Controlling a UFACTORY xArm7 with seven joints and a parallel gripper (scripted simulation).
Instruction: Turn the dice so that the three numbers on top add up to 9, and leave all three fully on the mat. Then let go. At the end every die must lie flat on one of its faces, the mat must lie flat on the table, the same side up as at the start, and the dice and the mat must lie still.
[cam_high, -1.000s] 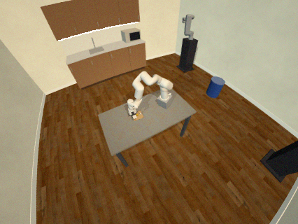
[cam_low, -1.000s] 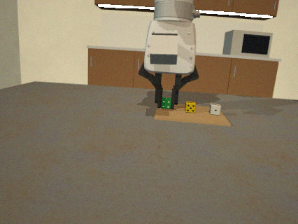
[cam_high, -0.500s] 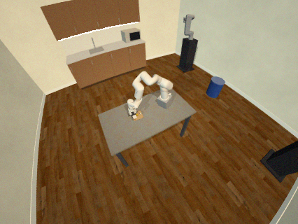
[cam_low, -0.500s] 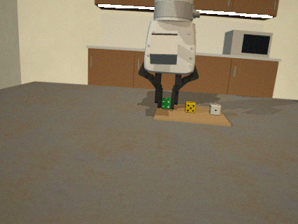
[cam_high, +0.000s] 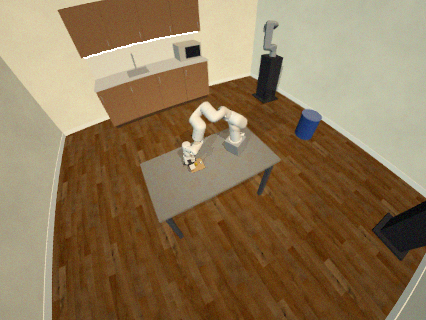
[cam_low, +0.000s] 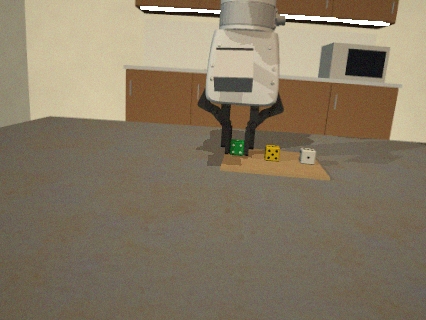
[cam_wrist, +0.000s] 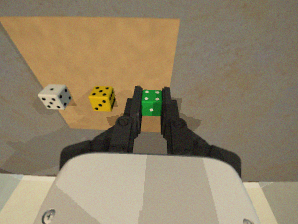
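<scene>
Now: hand 1 cm above the green die. Also, from my hand: tan mat 5 cm behind, 3 cm below; then white die 10 cm behind, 2 cm below; then yellow die 5 cm behind, 2 cm below.
</scene>
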